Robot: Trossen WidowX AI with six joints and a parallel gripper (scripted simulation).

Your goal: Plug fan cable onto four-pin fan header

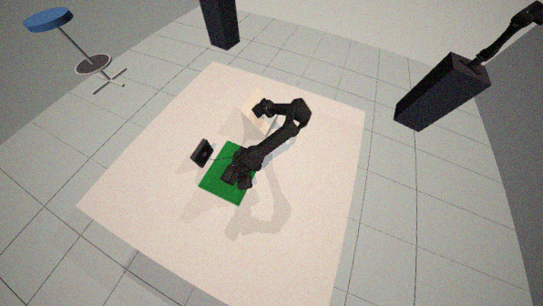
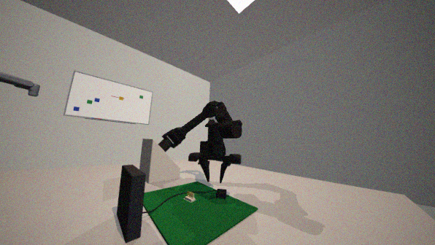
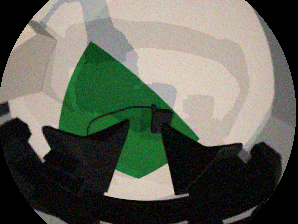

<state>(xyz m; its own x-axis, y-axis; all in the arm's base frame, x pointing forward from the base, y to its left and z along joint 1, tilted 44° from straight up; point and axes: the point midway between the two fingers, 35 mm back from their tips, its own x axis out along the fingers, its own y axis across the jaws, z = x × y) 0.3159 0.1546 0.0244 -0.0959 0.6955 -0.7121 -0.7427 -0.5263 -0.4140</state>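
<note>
My gripper tip is 30 mm short of the black plug, 30 mm above it and 10 mm to the right of it. Round my gripper tip: pale four-pin header 90 mm to the right, 50 mm below, 10 mm behind; black fan 250 mm to the right, 30 mm ahead, 10 mm above; green board 90 mm to the right, 60 mm below, 10 mm ahead.
</note>
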